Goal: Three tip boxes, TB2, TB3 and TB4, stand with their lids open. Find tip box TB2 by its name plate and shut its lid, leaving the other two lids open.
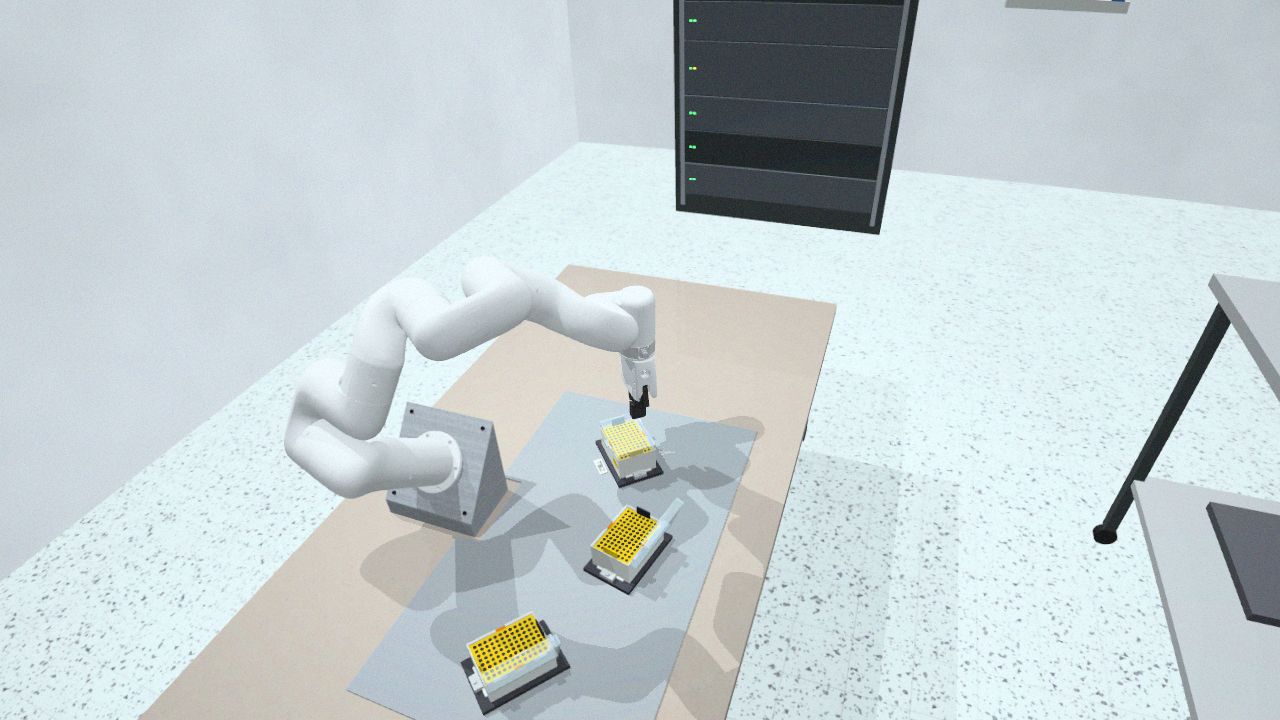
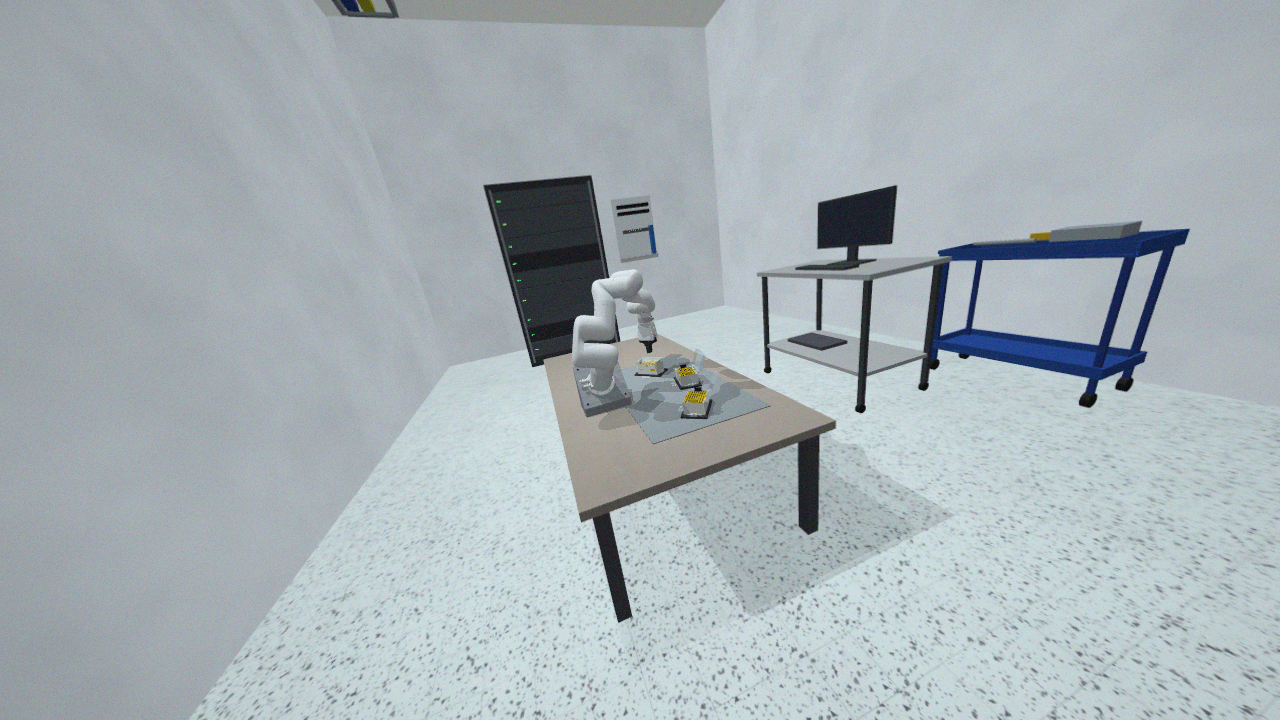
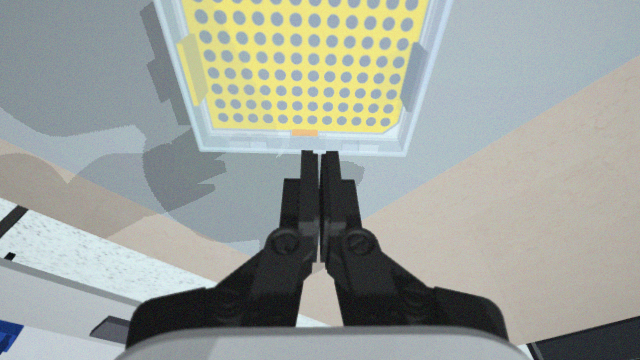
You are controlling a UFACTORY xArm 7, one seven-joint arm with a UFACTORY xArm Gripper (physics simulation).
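Places are measured from the arm's base along level axes (x left, y up, z ahead), in metres.
Where they show: gripper, fingertip midpoint: (image 1: 637, 416) (image 2: 649, 352) (image 3: 318, 173); arm's base at its link origin: (image 1: 435, 462) (image 2: 600, 382).
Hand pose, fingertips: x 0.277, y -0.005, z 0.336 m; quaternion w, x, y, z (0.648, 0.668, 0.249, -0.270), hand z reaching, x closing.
Things, the pixels of their top centre, and the offset from my fingertips. "*": a spot on its surface instead. Level surfaces: height alone.
- far tip box at its top centre: (image 3: 303, 57) (image 1: 621, 434) (image 2: 648, 360) dx -0.035, dy -0.031, dz -0.025 m
- small white name plate at a spot on its surface: (image 1: 600, 465) * dx -0.071, dy -0.106, dz -0.066 m
- middle tip box at its top centre: (image 1: 622, 529) (image 2: 683, 370) dx -0.272, dy -0.042, dz +0.074 m
- grey mat at its surface level: dy -0.109 m
- wooden table at its surface level: dy -0.111 m
The far tip box (image 1: 628, 445) (image 2: 650, 365) (image 3: 305, 75) has its clear lid down over the yellow rack; I cannot tell whether it is fully seated. A small white name plate (image 1: 600, 465) lies beside it, too small to read surely. The middle tip box (image 1: 626, 535) (image 2: 687, 377) has its clear lid (image 1: 669, 516) raised at its right side. The near tip box (image 1: 507, 646) (image 2: 695, 400) has its yellow rack uncovered on top, with clear lid material along its lower right side. My gripper (image 1: 637, 414) (image 2: 649, 350) (image 3: 318, 173) is shut and empty, at the hinge-side edge of the far box.
The boxes stand on a grey mat (image 1: 572, 617) (image 2: 657, 429) on the wooden table (image 1: 787, 331) (image 2: 608, 474). The arm's grey base (image 1: 487, 497) (image 2: 605, 400) is left of the mat. A server rack (image 1: 678, 192) stands beyond the table.
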